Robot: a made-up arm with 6 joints.
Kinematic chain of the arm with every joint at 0, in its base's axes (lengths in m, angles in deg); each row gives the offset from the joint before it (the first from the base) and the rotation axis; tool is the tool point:
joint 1: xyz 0 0 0.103 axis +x
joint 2: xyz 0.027 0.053 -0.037 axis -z
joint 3: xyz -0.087 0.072 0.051 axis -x
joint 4: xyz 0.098 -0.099 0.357 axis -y
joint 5: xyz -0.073 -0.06 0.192 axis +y
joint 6: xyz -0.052 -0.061 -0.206 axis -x
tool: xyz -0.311 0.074 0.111
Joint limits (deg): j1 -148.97..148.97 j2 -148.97..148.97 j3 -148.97..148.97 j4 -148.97..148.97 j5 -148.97..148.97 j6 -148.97..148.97
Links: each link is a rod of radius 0.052 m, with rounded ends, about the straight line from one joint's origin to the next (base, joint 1, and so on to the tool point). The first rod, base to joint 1, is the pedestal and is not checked.
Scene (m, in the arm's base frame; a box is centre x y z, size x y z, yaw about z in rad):
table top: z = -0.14
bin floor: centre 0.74 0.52 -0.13 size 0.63 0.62 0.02 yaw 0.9
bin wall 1: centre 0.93 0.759 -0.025 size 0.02 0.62 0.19 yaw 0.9
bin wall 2: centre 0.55 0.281 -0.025 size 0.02 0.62 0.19 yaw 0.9
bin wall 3: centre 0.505 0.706 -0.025 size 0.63 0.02 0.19 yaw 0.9
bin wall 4: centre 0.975 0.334 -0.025 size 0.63 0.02 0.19 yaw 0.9
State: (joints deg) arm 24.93 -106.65 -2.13 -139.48 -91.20 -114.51
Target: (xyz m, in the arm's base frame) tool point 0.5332 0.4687 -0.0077
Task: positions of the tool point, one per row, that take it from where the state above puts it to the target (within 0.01 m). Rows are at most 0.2 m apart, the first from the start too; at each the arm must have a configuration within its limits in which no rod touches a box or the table.
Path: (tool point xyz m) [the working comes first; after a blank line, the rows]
Joints at the target: -19.71 -88.48 -49.14 -18.77 -148.97 -148.97
Straight joint move there: touches bin wall 2, bin wall 3.

1: 0.3183 -0.2055 0.3702
2: 0.2786 -0.1409 0.3280
3: 0.2304 -0.0530 0.3516
4: 0.1547 0.0158 0.4375
5: 0.0361 0.0321 0.5548
6: 0.1036 0.1775 0.5593
7: 0.1777 0.3145 0.5145
8: 0.2593 0.4263 0.4257
9: 0.3484 0.4977 0.3010
10: 0.4420 0.5155 0.1514
11: 0.5332 0.4687 -0.0077

